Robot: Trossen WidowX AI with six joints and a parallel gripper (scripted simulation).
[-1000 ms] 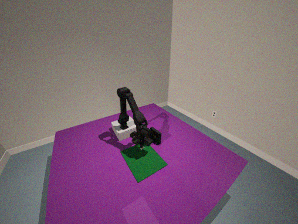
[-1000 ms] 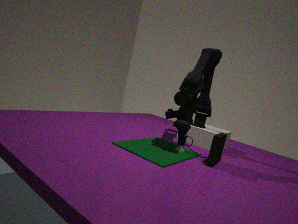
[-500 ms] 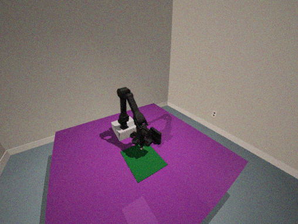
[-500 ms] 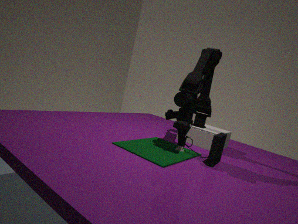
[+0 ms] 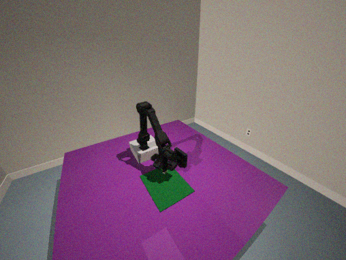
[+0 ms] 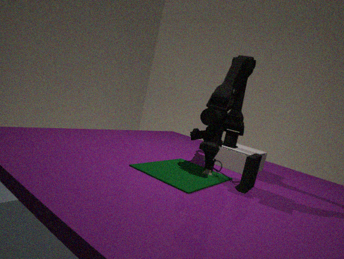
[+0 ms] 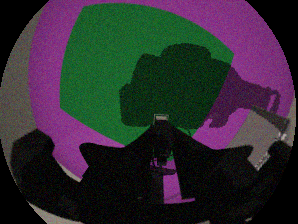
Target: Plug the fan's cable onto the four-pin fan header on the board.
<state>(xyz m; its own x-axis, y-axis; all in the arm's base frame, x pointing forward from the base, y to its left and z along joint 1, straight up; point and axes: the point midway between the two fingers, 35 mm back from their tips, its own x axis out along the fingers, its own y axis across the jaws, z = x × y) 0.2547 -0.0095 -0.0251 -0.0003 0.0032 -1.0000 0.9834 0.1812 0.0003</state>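
My gripper tip is now 10 mm to the right of the dark plug and 10 mm below it. From my gripper tip the other things lie so: black fan 150 mm to the left, 30 mm above, 10 mm ahead; header 30 mm below, 10 mm to the left; green board 70 mm ahead, 60 mm to the right, 40 mm below.
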